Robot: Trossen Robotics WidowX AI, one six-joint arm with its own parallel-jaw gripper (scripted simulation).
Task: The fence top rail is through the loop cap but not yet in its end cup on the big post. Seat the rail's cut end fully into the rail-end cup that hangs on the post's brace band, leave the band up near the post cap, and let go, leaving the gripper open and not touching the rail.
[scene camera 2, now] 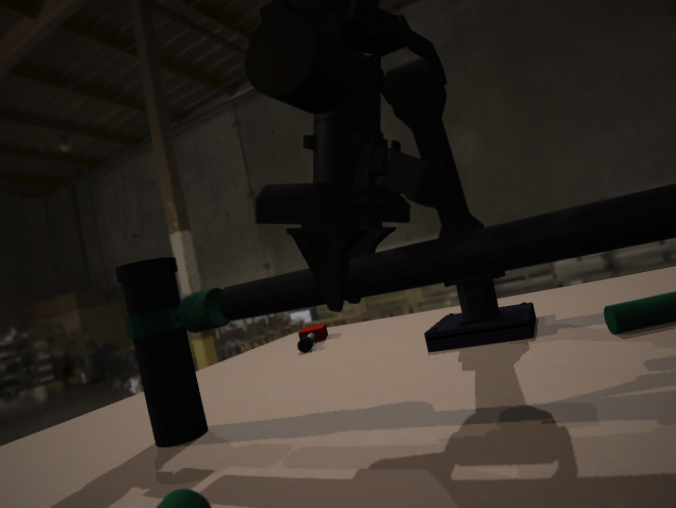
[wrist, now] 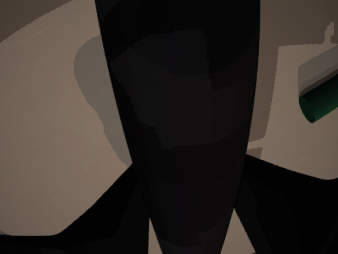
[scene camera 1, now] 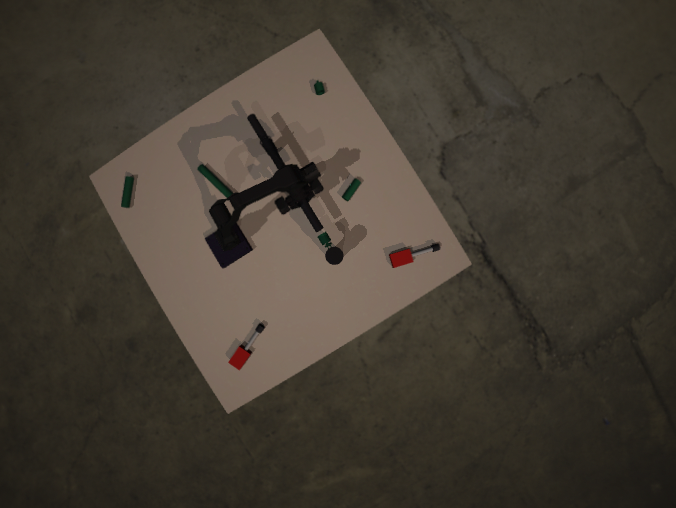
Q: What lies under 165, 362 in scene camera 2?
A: A black post.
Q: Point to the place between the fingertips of my gripper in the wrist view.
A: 180, 162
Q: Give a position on a top rail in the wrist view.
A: At 184, 85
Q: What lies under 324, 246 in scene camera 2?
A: My gripper.
